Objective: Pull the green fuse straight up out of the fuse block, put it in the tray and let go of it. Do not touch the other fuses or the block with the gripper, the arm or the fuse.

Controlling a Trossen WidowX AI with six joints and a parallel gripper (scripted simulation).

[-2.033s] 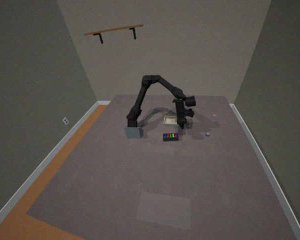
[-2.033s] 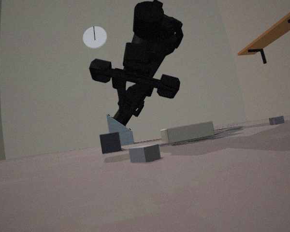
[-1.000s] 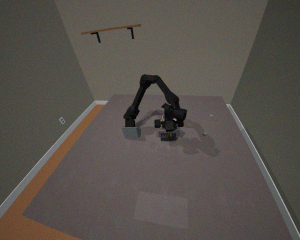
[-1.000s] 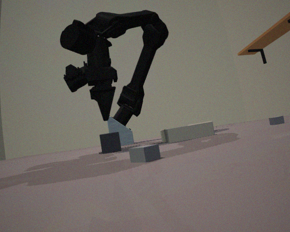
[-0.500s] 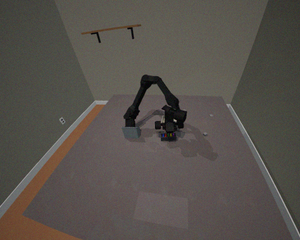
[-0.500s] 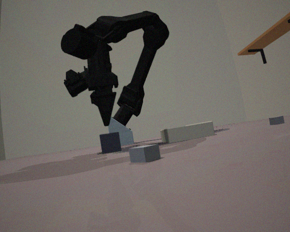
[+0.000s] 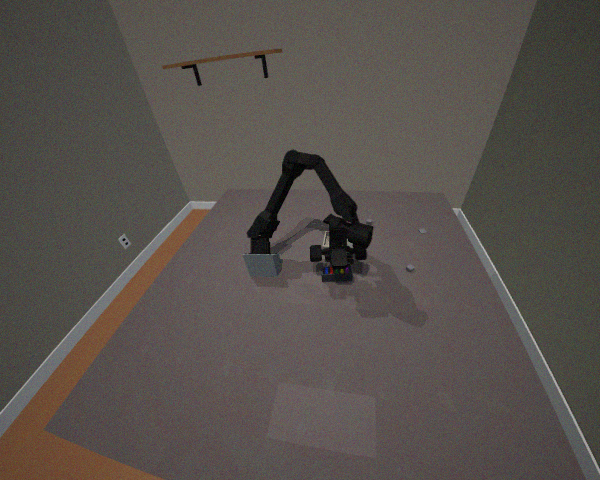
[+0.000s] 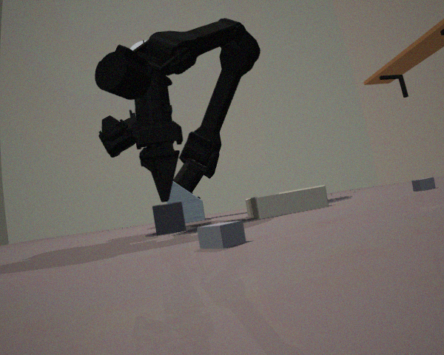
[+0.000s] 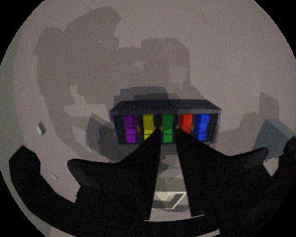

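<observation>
My gripper tip is now 2 cm above the green fuse. Round my gripper tip: pale tray 1 cm ahead, 18 cm to the left, 4 cm below.
</observation>
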